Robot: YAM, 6 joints.
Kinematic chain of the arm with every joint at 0, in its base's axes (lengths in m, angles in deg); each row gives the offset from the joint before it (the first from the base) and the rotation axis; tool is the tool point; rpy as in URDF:
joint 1: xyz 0 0 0.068 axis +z
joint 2: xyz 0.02 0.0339 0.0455 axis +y
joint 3: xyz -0.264 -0.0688 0 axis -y
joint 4: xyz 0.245 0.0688 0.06 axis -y
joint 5: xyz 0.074 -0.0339 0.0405 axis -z
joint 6: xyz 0.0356 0 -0.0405 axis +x
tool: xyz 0 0 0 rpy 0 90 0
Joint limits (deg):
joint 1: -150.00..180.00
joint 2: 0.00..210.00
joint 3: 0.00..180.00
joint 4: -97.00..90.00
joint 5: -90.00..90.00
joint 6: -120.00..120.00
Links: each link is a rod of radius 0.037 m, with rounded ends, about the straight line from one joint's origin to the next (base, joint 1, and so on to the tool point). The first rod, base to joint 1, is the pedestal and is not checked.
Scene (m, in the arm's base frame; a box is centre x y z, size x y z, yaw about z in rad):
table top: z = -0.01
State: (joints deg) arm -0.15 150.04 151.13 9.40 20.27 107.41
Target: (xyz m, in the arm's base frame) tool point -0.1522 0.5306 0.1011
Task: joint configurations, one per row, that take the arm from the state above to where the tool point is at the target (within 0.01 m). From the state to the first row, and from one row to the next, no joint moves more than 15 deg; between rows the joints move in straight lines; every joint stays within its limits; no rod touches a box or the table.
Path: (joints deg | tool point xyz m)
1: 13.24 149.46 146.17 6.97 19.66 107.41 | 0.5894 0.1264 0.3004
2: 26.63 148.88 141.20 4.54 19.06 107.41 | 0.5454 0.2605 0.2708
3: 40.03 148.30 136.24 2.11 18.45 107.41 | 0.4689 0.3791 0.2411
4: 53.42 147.71 131.28 -0.31 17.84 107.41 | 0.3654 0.4741 0.2117
5: 66.81 147.13 126.31 -2.74 17.23 107.41 | 0.2424 0.5392 0.1826
6: 80.20 146.55 121.35 -5.17 16.63 107.41 | 0.1089 0.5706 0.1543
7: 93.60 145.97 116.38 -7.60 16.02 107.41 | -0.0258 0.5672 0.1270
8: 106.99 145.39 111.42 -10.03 15.41 107.41 | -0.1522 0.5306 0.1011

